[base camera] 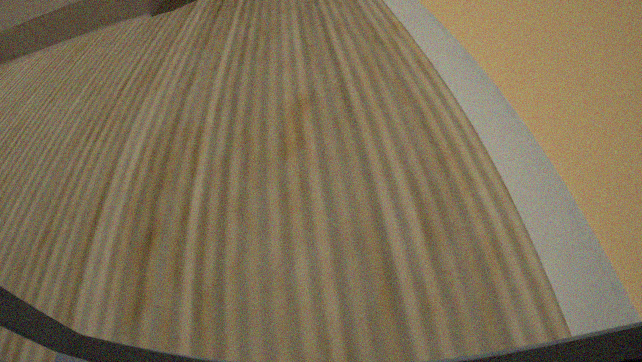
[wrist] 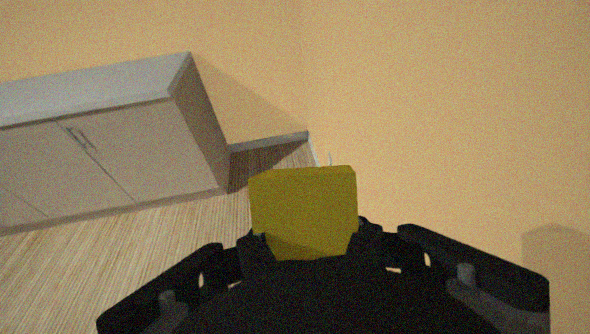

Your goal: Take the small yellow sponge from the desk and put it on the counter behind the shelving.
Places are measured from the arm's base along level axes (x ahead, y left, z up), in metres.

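Pixels of known places: gripper, between the fingertips: (wrist: 308,227).
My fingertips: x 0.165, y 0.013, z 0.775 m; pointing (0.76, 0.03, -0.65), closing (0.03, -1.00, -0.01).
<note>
For each thing: its top centre in the pictures, then the offset to it from my fingertips. "*": a spot on its surface instead. Level surfaces: height alone.
- small yellow sponge, centre of its top: (wrist: 303,192) 0.015 m back, 0.000 m left, 0.059 m up
- light grey counter, height of its surface: 0.262 m down
- striped wooden floor, height of its surface: 1.171 m down
- furniture piece, a spot on its surface: (base camera: 90,32) * 0.996 m ahead, 0.900 m left, 1.156 m down
The small yellow sponge (wrist: 305,210) is held between the fingers of my gripper (wrist: 308,227) in the wrist view, low and near the centre. My gripper is shut on it. A light grey counter (wrist: 100,95) with cabinet doors stands at the left in the wrist view, some way beyond the gripper, and the sponge is apart from it. The gripper and the sponge do not show in the base camera view. The desk and the shelving cannot be made out in either view.
The striped wooden floor (base camera: 280,200) (wrist: 125,260) spreads ahead of the base. A pale skirting strip (base camera: 525,150) and an orange-yellow wall (base camera: 575,90) (wrist: 425,100) run along the right. The base of a furniture piece (base camera: 90,32) shows at the upper left in the base camera view.
</note>
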